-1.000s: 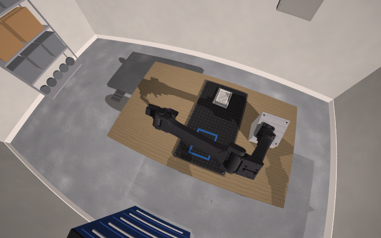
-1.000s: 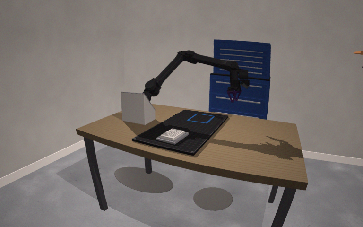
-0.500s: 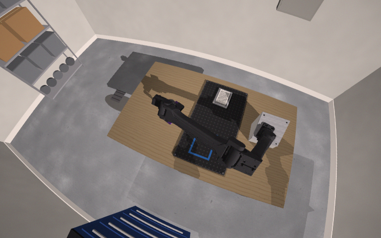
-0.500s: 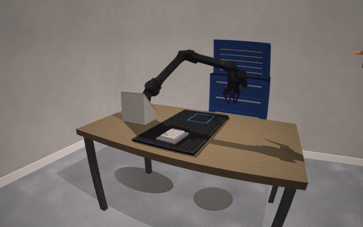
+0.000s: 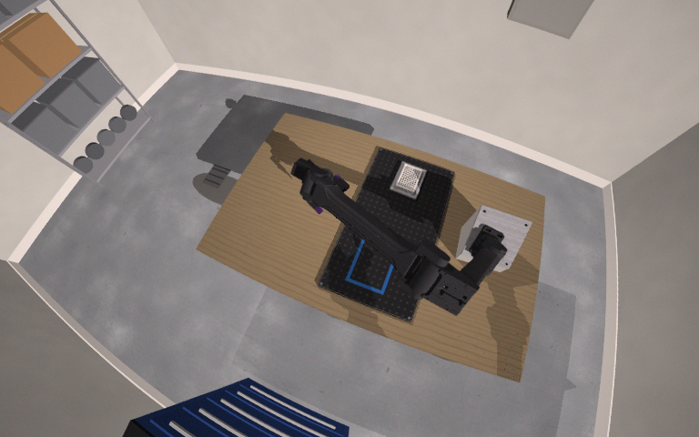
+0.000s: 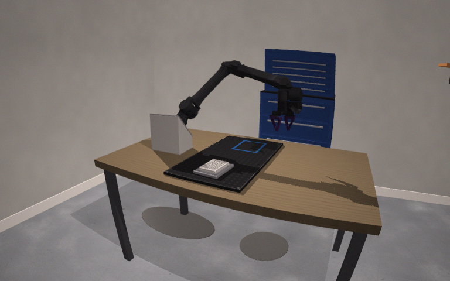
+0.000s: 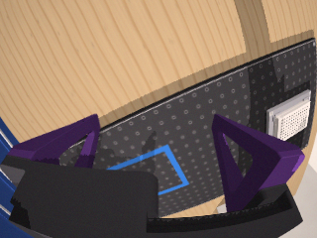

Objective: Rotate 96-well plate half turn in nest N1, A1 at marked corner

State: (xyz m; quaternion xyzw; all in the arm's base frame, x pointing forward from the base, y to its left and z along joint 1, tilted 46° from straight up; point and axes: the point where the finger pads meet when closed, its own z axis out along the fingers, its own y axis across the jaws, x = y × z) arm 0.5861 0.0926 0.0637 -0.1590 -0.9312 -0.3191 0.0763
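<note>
My gripper is now 220 mm past the white 96-well plate, 300 mm to the left of it and 140 mm above it. From my hand the other things lie so: grey plate nest N1 (220 mm behind, 300 mm to the right, 150 mm below); A1 label (160 mm behind, 230 mm to the right, 140 mm below).
</note>
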